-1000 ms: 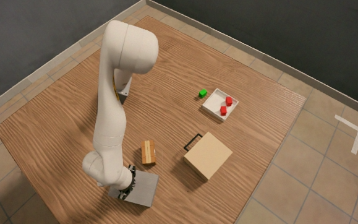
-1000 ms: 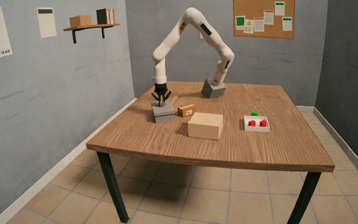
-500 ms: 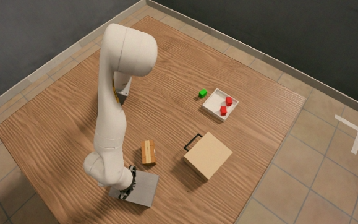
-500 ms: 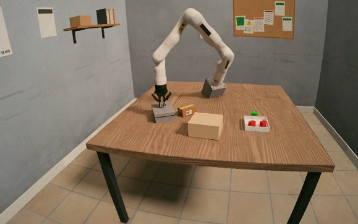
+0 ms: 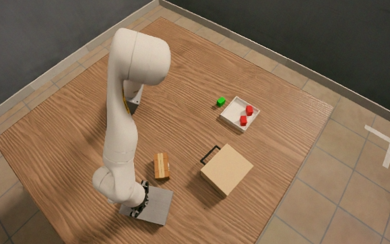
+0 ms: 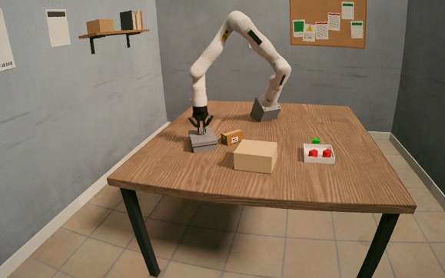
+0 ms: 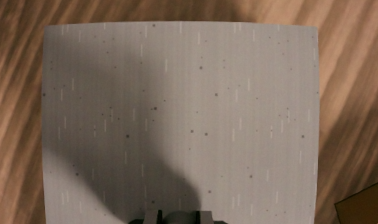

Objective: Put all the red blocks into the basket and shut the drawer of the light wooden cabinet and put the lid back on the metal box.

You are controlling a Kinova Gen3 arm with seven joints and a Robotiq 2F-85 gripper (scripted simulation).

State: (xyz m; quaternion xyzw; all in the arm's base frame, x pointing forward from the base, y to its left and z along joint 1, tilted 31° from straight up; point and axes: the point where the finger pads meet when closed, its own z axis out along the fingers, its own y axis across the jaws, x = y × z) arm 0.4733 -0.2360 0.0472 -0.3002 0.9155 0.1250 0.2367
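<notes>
My gripper is now 30 mm above the grey lid. Round my hand: grey metal box (60 mm below); then blue block (120 mm to the left, 70 mm behind, 60 mm below); then brown cardboard box (130 mm to the left, 90 mm behind, 50 mm below).
</notes>
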